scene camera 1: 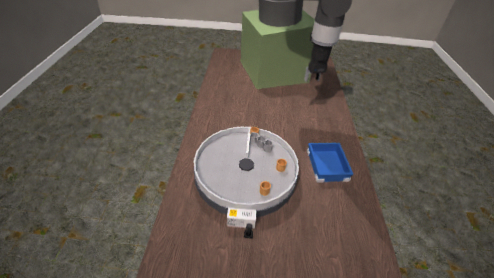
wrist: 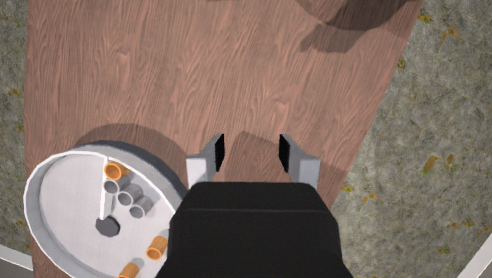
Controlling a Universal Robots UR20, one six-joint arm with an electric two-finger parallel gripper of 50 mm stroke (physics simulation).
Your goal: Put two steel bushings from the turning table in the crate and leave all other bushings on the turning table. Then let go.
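Frame: origin at the arm's base, x right, y ahead, z up, level; millimetres.
Where they show: gripper, between the fingertips: (scene camera 1: 311, 80) (wrist: 251, 145); arm's base, origin of its link: (scene camera 1: 280, 18).
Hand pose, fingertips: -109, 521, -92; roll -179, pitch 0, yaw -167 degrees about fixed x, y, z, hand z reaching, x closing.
Each offset is from my fingertips to the top centre of the thing, as dx, dy, dz. "spot": to the spot under its first point. Level surfaces: height alone.
Three grey steel bushings @[+197, +254, -165] (scene camera 1: 268, 145) @[+225, +228, -165] (wrist: 126, 198) stand close together in a row on the turning table @[+291, +352, -195] (scene camera 1: 220, 172) (wrist: 65, 200), beside its white divider bar @[spot: +283, +246, -175] (scene camera 1: 248, 142) (wrist: 103, 202). An orange bushing @[+255, +169, -165] (scene camera 1: 255, 130) (wrist: 113, 171) stands at the end of that row by the rim. Two more orange bushings stand apart, one @[+150, +363, -165] (scene camera 1: 281, 165) (wrist: 157, 248) at the right and one @[spot: +218, +468, -203] (scene camera 1: 265, 188) (wrist: 129, 270) at the front right. The blue crate @[-74, +291, -206] (scene camera 1: 332, 177) is empty, right of the turning table; it does not show in the wrist view. My gripper (scene camera 1: 313, 76) (wrist: 251, 145) is open and empty, high above the back right of the table.
A green pedestal (scene camera 1: 275, 57) carries the arm at the back of the wooden table @[dz -256] (scene camera 1: 270, 107) (wrist: 200, 65). A white labelled box @[+308, +585, -198] (scene camera 1: 241, 218) and a small black part @[spot: +283, +633, -234] (scene camera 1: 248, 231) sit in front of the turning table. A dark hub @[+291, +352, -195] (scene camera 1: 246, 164) (wrist: 107, 226) is at the turning table's centre.
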